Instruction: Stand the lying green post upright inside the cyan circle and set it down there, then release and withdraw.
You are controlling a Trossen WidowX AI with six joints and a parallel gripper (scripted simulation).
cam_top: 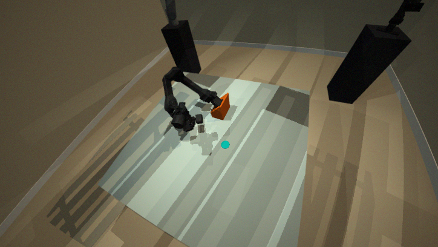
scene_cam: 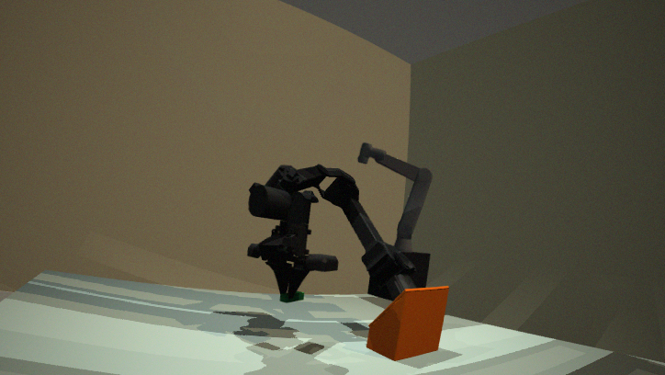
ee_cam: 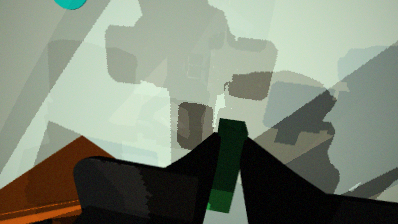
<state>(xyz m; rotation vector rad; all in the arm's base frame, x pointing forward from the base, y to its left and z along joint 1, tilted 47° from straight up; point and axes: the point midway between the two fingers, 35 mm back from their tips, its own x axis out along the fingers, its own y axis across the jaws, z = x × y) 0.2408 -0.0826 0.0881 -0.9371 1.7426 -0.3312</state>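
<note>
My gripper tip is 1 cm short of the cyan circle, 23 cm to the right of it and 12 cm above it. From my gripper tip the other things lie so: green post (2 cm behind, 1 cm to the right).
</note>
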